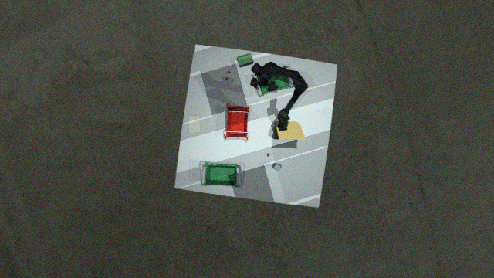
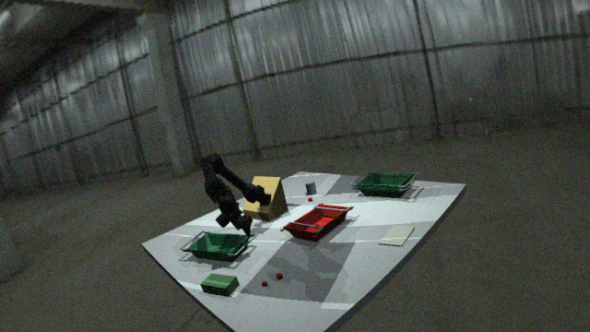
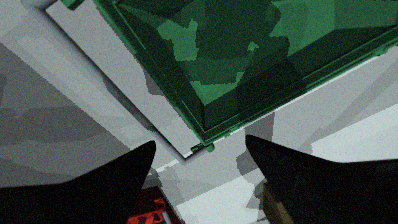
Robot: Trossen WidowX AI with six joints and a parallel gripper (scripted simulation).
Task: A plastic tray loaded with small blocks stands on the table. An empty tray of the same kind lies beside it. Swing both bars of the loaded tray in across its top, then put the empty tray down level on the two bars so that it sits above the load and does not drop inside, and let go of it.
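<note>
Now: the green tray 10 cm behind my gripper tip, 8 cm to the right of it and 4 cm below it. Also, from my gripper tip: pale flat card: 59 cm ahead, 25 cm to the left, 8 cm below; then dark green box: 13 cm ahead, 29 cm to the right, 6 cm below; then grey cylinder: 10 cm behind, 65 cm to the left, 5 cm below.
</note>
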